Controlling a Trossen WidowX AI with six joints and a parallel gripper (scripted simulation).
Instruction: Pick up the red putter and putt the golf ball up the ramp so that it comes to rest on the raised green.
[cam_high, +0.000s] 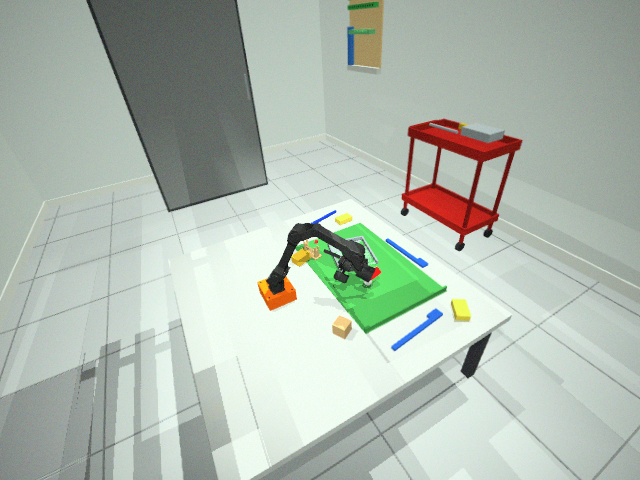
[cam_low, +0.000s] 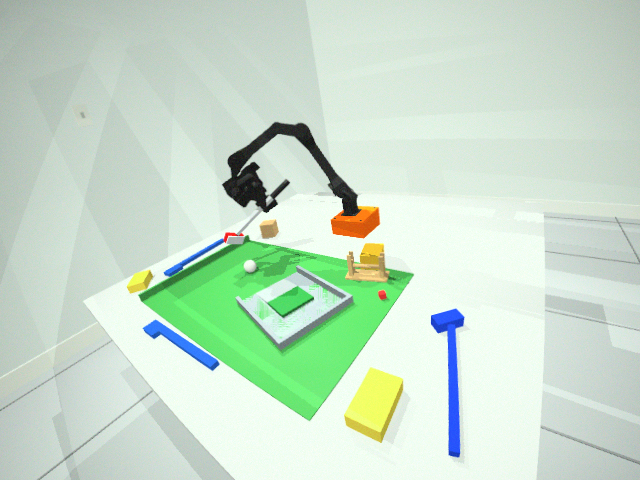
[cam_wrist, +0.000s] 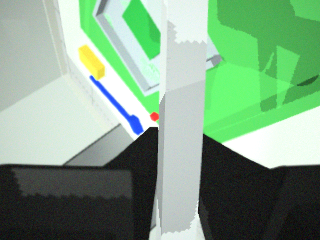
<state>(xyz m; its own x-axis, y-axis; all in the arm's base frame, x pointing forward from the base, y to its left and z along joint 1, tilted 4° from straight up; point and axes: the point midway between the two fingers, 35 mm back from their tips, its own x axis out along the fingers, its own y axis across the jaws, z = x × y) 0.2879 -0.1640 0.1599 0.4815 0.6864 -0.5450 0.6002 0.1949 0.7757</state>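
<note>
My gripper tip is 100 mm short of the white golf ball, 40 mm to the left of it and 160 mm above it. Also, from my gripper tip: small red cube 80 mm ahead, 420 mm to the left, 180 mm below; then green mat 160 mm ahead, 80 mm to the left, 180 mm below; then yellow block 80 mm behind, 330 mm to the left, 160 mm below.
</note>
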